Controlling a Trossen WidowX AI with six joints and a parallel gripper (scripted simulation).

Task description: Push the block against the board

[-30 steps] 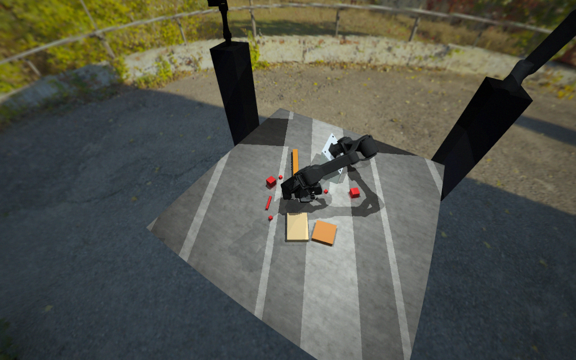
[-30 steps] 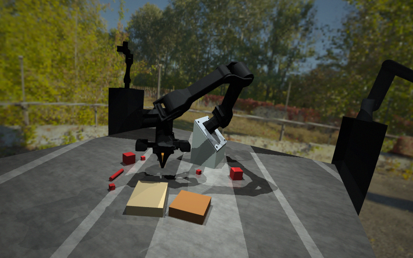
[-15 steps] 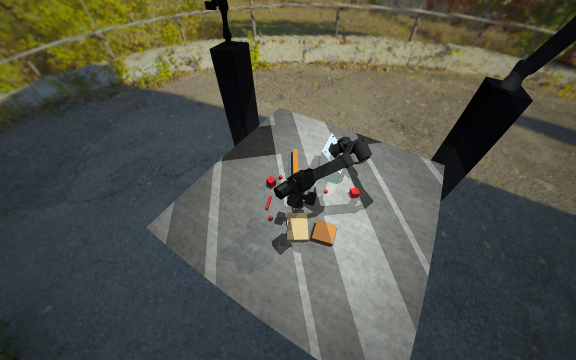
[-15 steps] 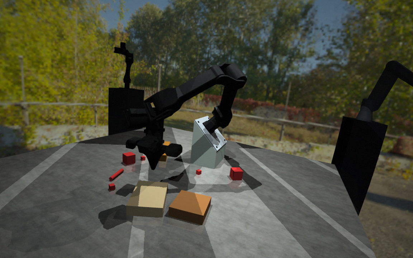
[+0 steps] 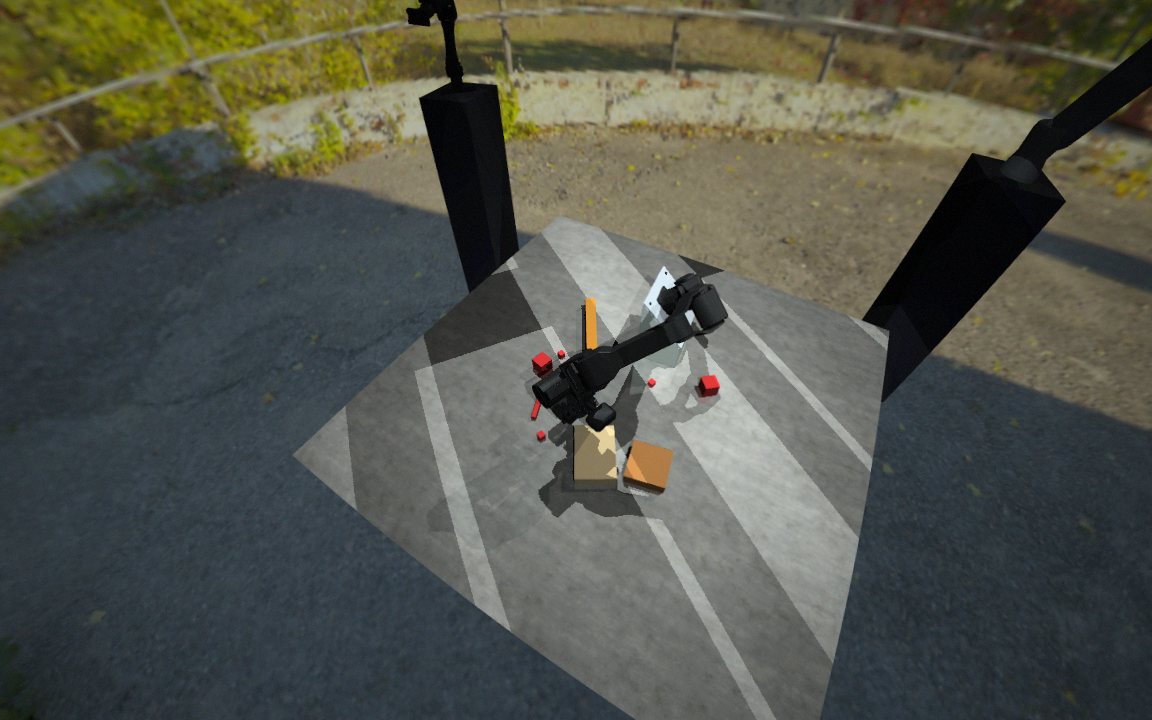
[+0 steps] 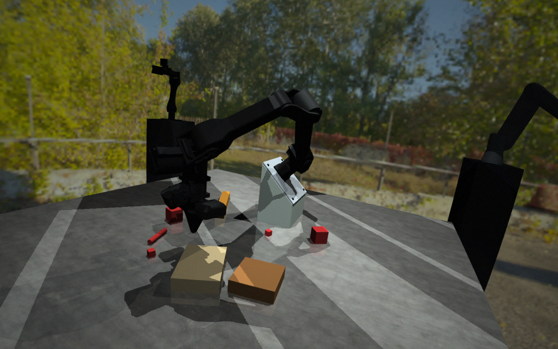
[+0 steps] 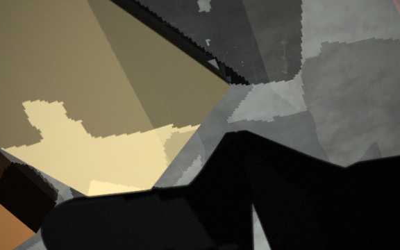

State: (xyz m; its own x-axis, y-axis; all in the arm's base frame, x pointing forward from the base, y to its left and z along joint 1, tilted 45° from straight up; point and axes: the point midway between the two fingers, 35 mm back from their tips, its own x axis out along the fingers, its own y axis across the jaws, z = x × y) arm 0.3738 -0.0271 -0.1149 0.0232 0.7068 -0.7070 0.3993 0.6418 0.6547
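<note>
My gripper tip is 70 mm to the right of the tan board, 60 mm short of it and 40 mm above it. Round my gripper tip: orange bar (340 mm behind, 110 mm to the right, 40 mm below); brown square block (200 mm to the left, 40 mm below, 40 mm ahead); red rod (130 mm to the right, 50 mm below, 20 mm behind).
</note>
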